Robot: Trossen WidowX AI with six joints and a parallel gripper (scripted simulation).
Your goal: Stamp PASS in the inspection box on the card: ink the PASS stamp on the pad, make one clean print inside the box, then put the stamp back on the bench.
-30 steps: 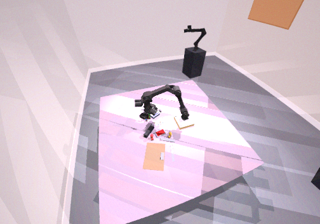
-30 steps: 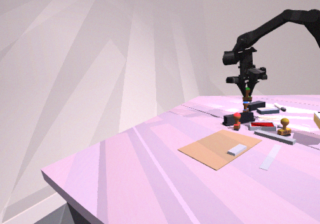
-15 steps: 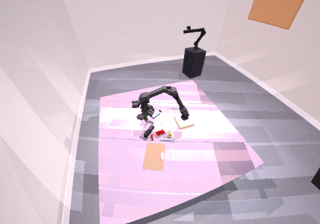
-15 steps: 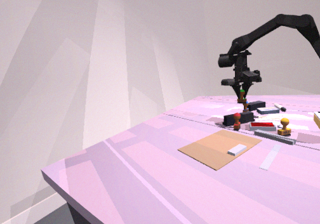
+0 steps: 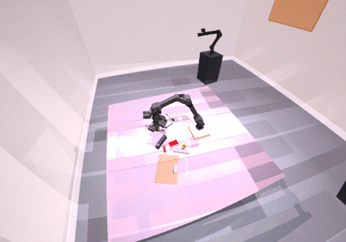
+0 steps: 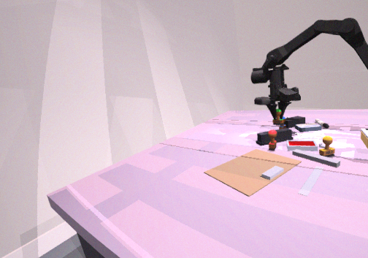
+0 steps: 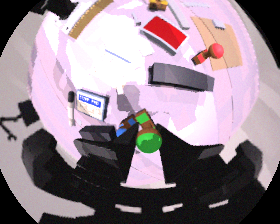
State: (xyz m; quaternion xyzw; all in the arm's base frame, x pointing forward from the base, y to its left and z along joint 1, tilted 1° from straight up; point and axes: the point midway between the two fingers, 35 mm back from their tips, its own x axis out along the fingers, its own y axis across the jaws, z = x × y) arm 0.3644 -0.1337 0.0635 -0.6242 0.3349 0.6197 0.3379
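Right now the green-knobbed stamp is right at my gripper tip. Round my gripper tip: red ink pad 70 mm behind, 170 mm to the left, 60 mm below; then blue-knobbed stamp 20 mm behind, 50 mm to the right, 40 mm below; then red-knobbed stamp 20 mm ahead, 180 mm to the left, 40 mm below.
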